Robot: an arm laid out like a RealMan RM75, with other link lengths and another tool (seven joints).
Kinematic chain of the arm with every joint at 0, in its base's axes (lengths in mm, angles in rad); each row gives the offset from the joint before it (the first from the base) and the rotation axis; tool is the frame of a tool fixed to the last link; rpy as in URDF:
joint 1: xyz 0 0 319.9 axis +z
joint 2: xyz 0 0 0 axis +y
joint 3: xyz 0 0 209.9 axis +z
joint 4: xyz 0 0 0 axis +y
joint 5: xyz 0 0 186.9 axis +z
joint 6: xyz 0 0 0 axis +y
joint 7: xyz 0 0 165.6 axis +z
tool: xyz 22 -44 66 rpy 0 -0.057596 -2.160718
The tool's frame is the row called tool.
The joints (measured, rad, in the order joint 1, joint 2, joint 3, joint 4, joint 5, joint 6, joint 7), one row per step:
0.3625 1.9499 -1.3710 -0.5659 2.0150 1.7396 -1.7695
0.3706 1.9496 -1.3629 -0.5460 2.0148 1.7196 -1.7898
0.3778 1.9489 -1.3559 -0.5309 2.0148 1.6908 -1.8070
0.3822 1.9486 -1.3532 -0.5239 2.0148 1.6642 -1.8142
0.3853 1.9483 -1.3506 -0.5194 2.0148 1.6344 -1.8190
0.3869 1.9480 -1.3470 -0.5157 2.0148 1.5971 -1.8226
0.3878 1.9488 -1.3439 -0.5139 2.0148 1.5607 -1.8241
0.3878 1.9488 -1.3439 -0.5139 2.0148 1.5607 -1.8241
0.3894 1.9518 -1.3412 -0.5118 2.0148 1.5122 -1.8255
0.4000 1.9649 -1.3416 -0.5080 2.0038 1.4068 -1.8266
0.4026 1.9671 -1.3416 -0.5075 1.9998 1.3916 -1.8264
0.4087 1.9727 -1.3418 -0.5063 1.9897 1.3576 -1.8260
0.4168 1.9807 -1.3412 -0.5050 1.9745 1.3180 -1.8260
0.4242 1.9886 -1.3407 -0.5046 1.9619 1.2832 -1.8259
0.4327 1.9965 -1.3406 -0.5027 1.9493 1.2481 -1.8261
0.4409 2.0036 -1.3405 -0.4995 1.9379 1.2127 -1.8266
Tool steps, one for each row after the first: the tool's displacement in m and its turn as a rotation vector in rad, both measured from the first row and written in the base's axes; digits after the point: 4 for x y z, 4 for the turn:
0.0042 0.0061 -0.0003 0.0232 -0.0113 -0.0145
0.0094 0.0134 -0.0007 0.0489 -0.0281 -0.0332
0.0136 0.0190 -0.0015 0.0654 -0.0434 -0.0504
0.0184 0.0250 -0.0021 0.0823 -0.0603 -0.0703
0.0249 0.0320 -0.0025 0.1026 -0.0810 -0.0974
0.0311 0.0385 -0.0029 0.1208 -0.0999 -0.1242
0.0311 0.0385 -0.0029 0.1208 -0.0999 -0.1242
0.0388 0.0464 -0.0040 0.1425 -0.1239 -0.1591
0.0531 0.0606 -0.0105 0.1753 -0.1805 -0.2221
0.0550 0.0625 -0.0117 0.1786 -0.1902 -0.2294
0.0591 0.0663 -0.0149 0.1852 -0.2123 -0.2449
0.0635 0.0704 -0.0192 0.1921 -0.2394 -0.2603
0.0668 0.0740 -0.0228 0.1987 -0.2618 -0.2731
0.0701 0.0776 -0.0266 0.2049 -0.2849 -0.2854
0.0740 0.0811 -0.0299 0.2120 -0.3082 -0.2992

